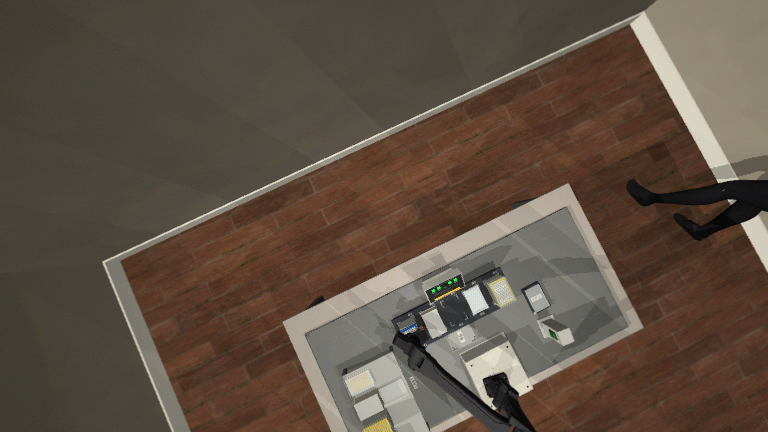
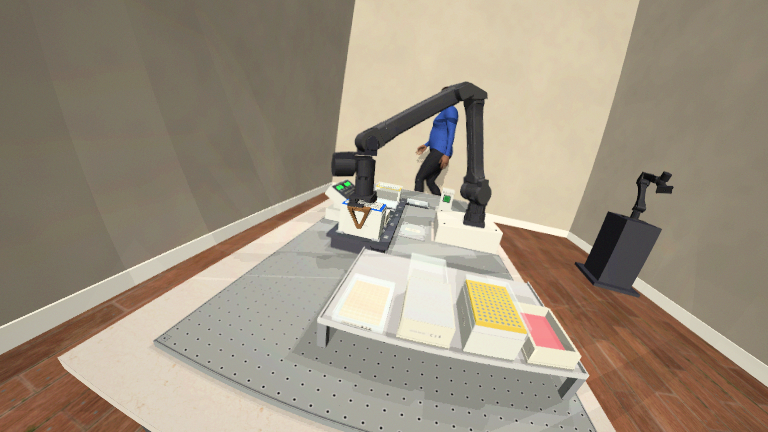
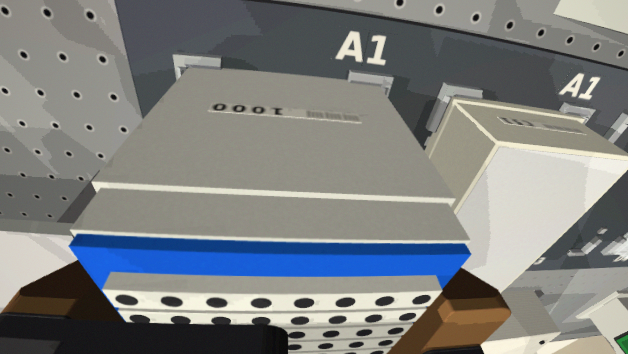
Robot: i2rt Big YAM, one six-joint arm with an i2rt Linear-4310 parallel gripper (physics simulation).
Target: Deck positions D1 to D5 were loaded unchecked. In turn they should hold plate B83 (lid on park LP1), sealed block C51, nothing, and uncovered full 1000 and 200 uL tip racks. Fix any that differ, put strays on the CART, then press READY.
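Places are measured from the arm's base along level axes (x ahead, y left, z up), in millimetres.
Where they show: gripper, fingertip midpoint: (image 2: pixel 361 223); arm's base, origin of the base link: (image 1: pixel 496 384) (image 2: pixel 473 222).
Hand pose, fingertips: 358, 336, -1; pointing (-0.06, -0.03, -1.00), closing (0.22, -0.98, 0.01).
Things, the pixels of their top centre, and the offset from my fingertips, as dx, dy, dz. "spot": a spot on its surface instead. Level surfaces: height alone.
- tip rack labelled 1000, middle of its top: (image 2: pixel 365 202) (image 1: pixel 413 339) -2, +0, +72
- dark deck, its level: dz -27
- white-topped block C51, middle of its top: (image 3: pixel 499 242) (image 1: pixel 434 323) +18, -122, +15
- white plate, middle of its top: (image 2: pixel 383 201) (image 1: pixel 476 300) +60, -366, -12
- yellow-rimmed rack, middle of its top: (image 2: pixel 389 185) (image 1: pixel 503 292) +80, -488, +44
- green button, middle of its top: (image 2: pixel 447 196) (image 1: pixel 555 335) -208, -688, +17
- beige-welled plate, middle of its top: (image 2: pixel 367 296) (image 1: pixel 359 383) -162, +318, -1
- white block, middle of its top: (image 2: pixel 429 299) (image 1: pixel 368 407) -269, +300, +24
- yellow tip rack, middle of its top: (image 2: pixel 495 298) -375, +282, +53
- red-lined box, middle of its top: (image 2: pixel 543 325) -482, +265, +13
- display, surface spot: (image 1: pixel 444 287) spot: +184, -217, +45
- pale flat piece, surface spot: (image 1: pixel 461 337) spot: -128, -249, -70
My gripper (image 2: pixel 359 216) (image 3: pixel 265 300) is shut on the tip rack labelled 1000 (image 1: pixel 408 325) (image 2: pixel 348 226) (image 3: pixel 270 215), with brown fingers against both sides below its blue rim. The rack is uncovered at D1, the left end of the dark deck (image 1: pixel 455 312) (image 3: pixel 280 30); its underside is hidden. The white-topped block C51 (image 1: pixel 433 322) (image 3: pixel 545 200) stands beside it at D2. D3 is bare. A white plate (image 1: pixel 474 299) is at D4, and a yellow-rimmed rack (image 1: pixel 501 291) at D5. A green button (image 1: pixel 553 334) (image 2: pixel 446 198) shows on a small white box.
A raised tray (image 2: pixel 328 308) bears a beige-welled plate (image 1: pixel 358 381) (image 2: pixel 365 301), a white block (image 2: pixel 428 308), a yellow tip rack (image 1: pixel 378 426) (image 2: pixel 494 303) and a red-lined box (image 2: pixel 545 331). A display (image 1: pixel 444 287) stands behind the deck. A pale flat piece (image 1: pixel 461 337) lies before it.
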